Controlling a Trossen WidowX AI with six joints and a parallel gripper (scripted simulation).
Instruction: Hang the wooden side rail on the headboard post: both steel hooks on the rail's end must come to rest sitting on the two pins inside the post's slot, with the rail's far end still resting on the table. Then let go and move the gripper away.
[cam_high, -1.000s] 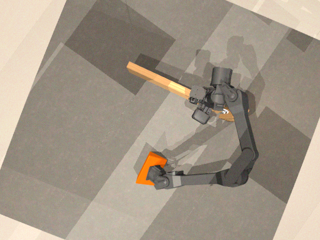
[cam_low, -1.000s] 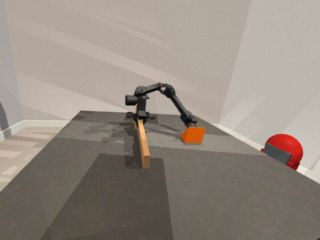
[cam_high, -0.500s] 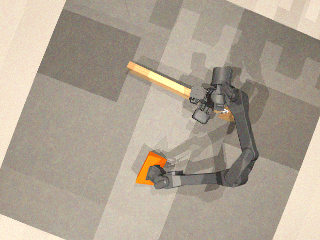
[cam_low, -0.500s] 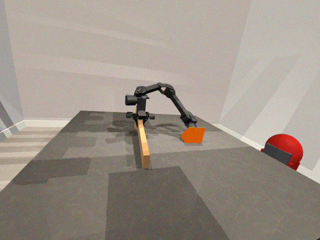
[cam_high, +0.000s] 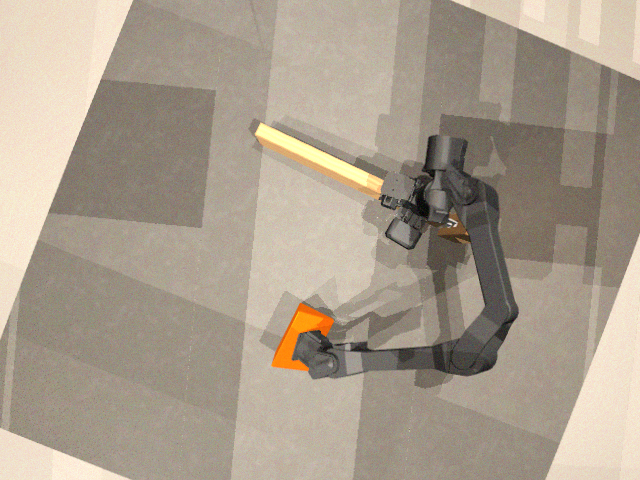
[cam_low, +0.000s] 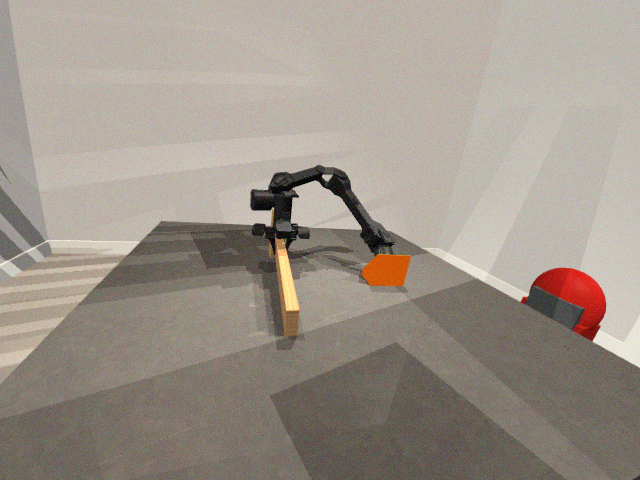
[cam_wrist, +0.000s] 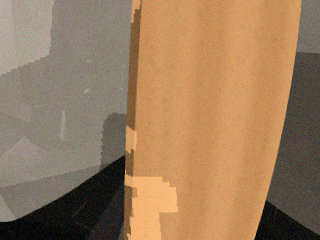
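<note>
The wooden headboard post lies 2 cm behind my gripper tip, 11 cm to the right of it and 4 cm above it.
</note>
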